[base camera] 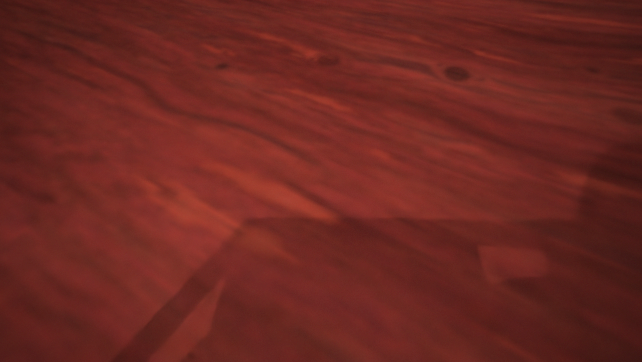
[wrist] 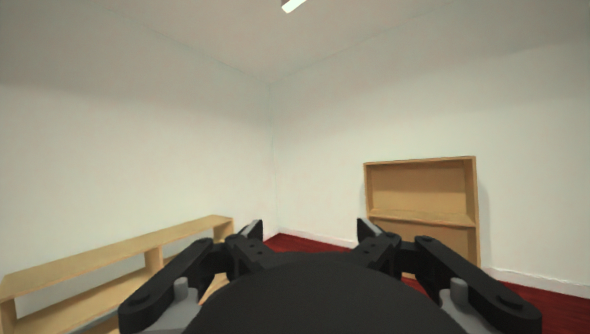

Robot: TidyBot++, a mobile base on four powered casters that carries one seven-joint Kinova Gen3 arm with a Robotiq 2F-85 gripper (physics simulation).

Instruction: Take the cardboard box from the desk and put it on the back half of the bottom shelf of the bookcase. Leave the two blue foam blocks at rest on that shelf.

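Frame: origin at the arm's base, x ahead, y left, z up, level; metres.
Seen in the pictures: gripper, between the fingertips: (wrist: 309,229).
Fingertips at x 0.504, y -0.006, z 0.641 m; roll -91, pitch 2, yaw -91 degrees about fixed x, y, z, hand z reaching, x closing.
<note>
A point is followed by its place in that frame.
My gripper (wrist: 309,229) @[z 0.641, x 0.504, y -0.006 m] is open and empty, its fingers spread wide and level in front of the wall. A light wooden bookcase (wrist: 471,192) @[z 0.380, x 1.698, y -1.304 m] stands against the wall on the right of the wrist view. Two of its compartments show, divided by a shelf board, and the gripper hides part of its lower end. The cardboard box, the desk and the two blue foam blocks do not show in either view.
A long, low wooden shelf unit (wrist: 120,251) @[z 0.214, x 1.385, y 1.230 m] runs along the left wall in the wrist view, its right part partly behind the gripper. Two white walls meet in a corner between it and the bookcase. The red wood floor (base camera: 320,130) @[z -0.396, x 0.571, y 0.032 m] (wrist: 310,243) @[z -0.397, x 2.655, y -0.040 m] carries shadows in the base camera view.
</note>
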